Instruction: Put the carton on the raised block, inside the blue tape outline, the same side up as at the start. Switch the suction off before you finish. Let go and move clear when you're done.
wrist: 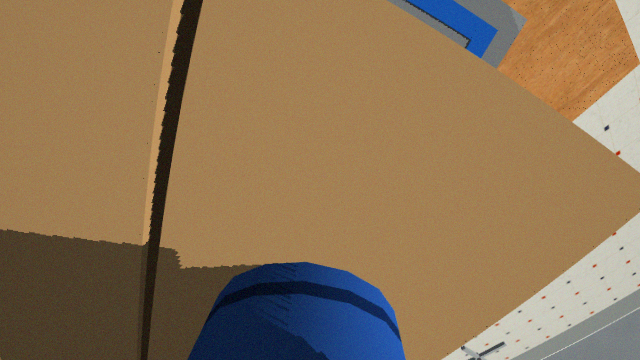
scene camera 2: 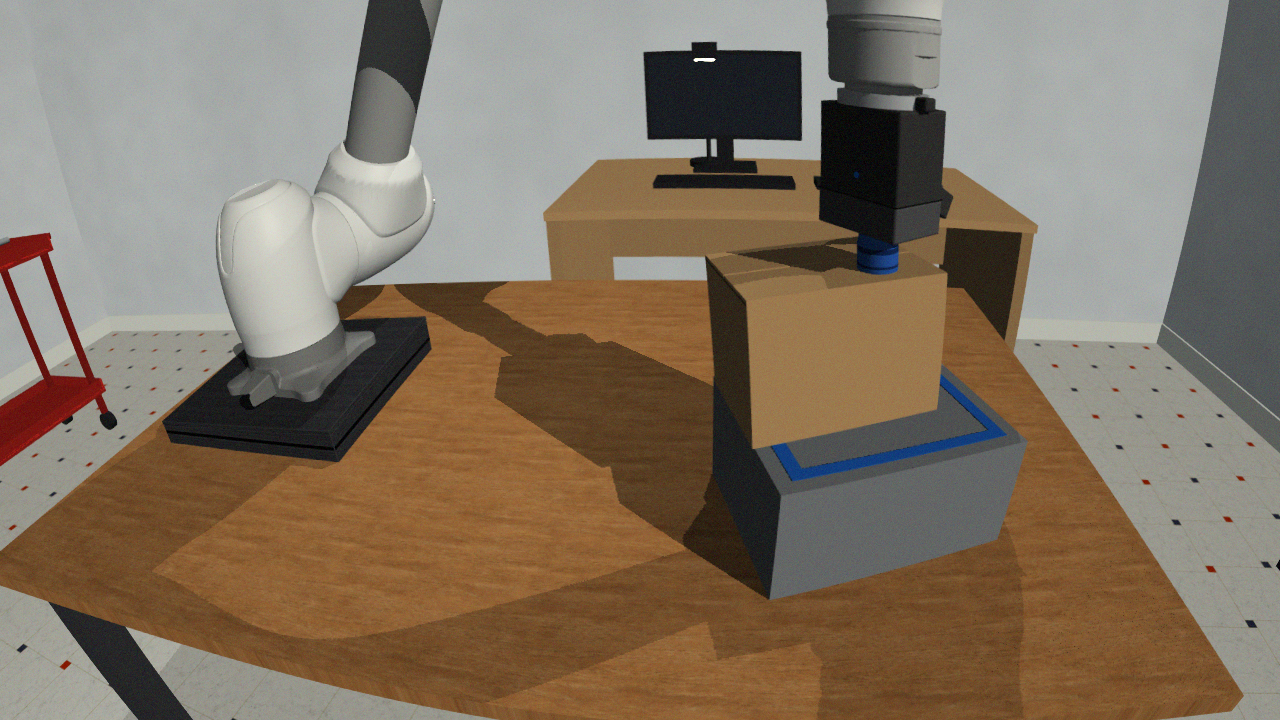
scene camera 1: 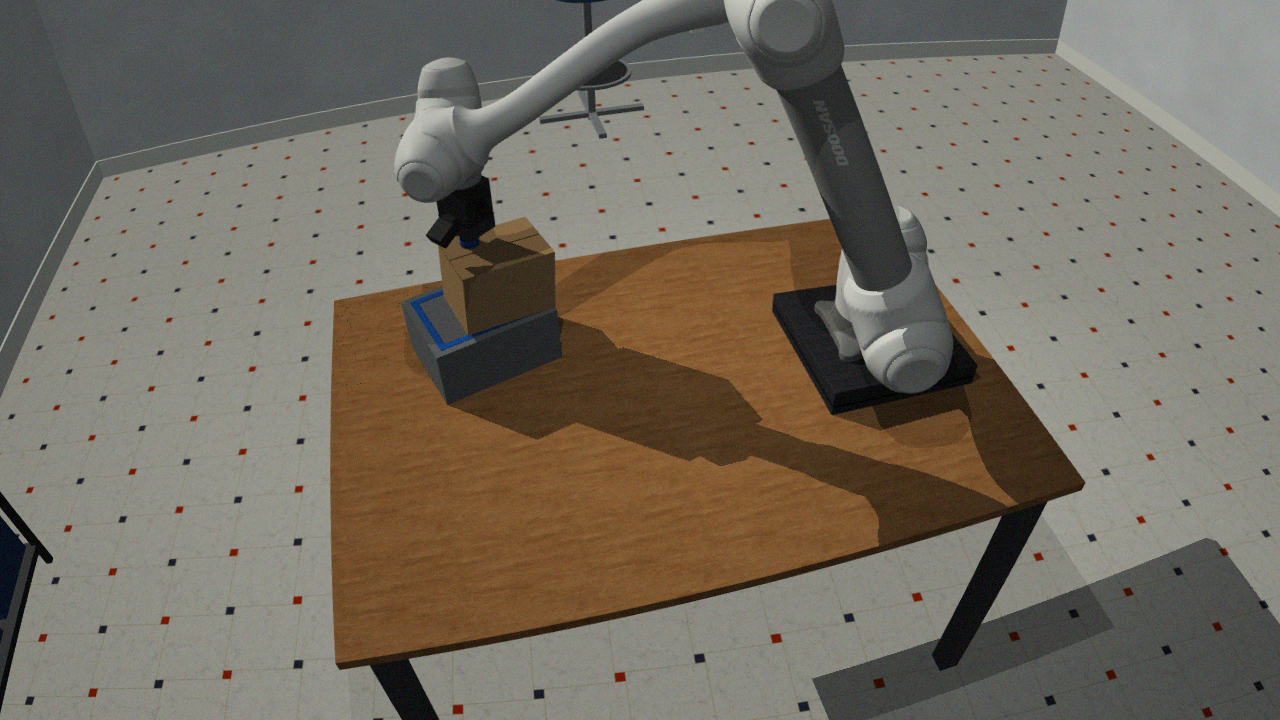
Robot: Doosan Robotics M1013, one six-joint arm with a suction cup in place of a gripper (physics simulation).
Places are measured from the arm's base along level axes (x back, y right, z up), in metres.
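Pixels of known places: hand at its tool point: [wrist: 301, 280] [scene camera 2: 875, 280] [scene camera 1: 471, 248]; arm's base at its link origin: [scene camera 2: 302, 366].
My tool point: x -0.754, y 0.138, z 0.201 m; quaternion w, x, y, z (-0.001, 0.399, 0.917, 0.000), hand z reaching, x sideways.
Ahead of a thing's pixels: the offset from my tool point to its top centre.
The brown carton @(dx +0.041, dy -0.014, dz +0.016 m) [scene camera 1: 510, 300] [scene camera 2: 845, 358] [wrist: 350, 150] is over the raised grey block @(dx -0.007, dy -0.007, dz -0.128 m) [scene camera 1: 501, 360] [scene camera 2: 895, 528], seam side up. It is shifted towards the robot base, past the block's edge. In the scene camera 2 view it tilts slightly, its right end higher. The blue tape outline [scene camera 1: 426, 324] [scene camera 2: 895, 453] [wrist: 482, 35] shows along the side away from the base; the rest is hidden under the carton. My blue suction cup [scene camera 1: 469, 241] [scene camera 2: 878, 257] [wrist: 305, 315] is on the carton's top, off-centre beside the seam, and holds it.
The black base plate [scene camera 1: 805, 358] [scene camera 2: 250, 436] carries the arm at the table's other end. A desk [scene camera 2: 581, 201] with a monitor [scene camera 2: 723, 95] stands behind the table. A red cart [scene camera 2: 71, 386] is at the left, and a stool [scene camera 1: 588, 114] is beyond the table.
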